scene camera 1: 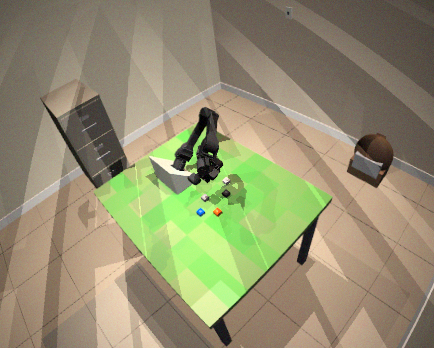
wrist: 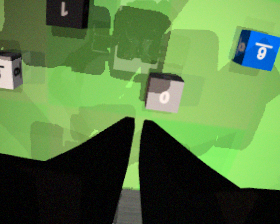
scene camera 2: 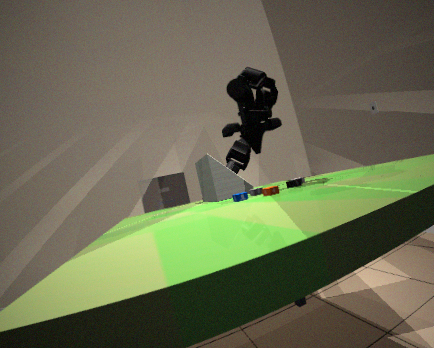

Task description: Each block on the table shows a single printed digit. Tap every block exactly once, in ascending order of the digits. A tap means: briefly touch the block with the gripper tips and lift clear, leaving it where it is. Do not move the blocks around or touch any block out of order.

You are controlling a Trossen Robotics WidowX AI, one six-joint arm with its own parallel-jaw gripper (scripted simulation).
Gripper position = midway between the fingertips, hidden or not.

My gripper (scene camera 2: pixel 258 153) is shut, holding nothing. Further things: a grey block (wrist: pixel 163 93).
My gripper also shows in the wrist view (wrist: pixel 137 128).
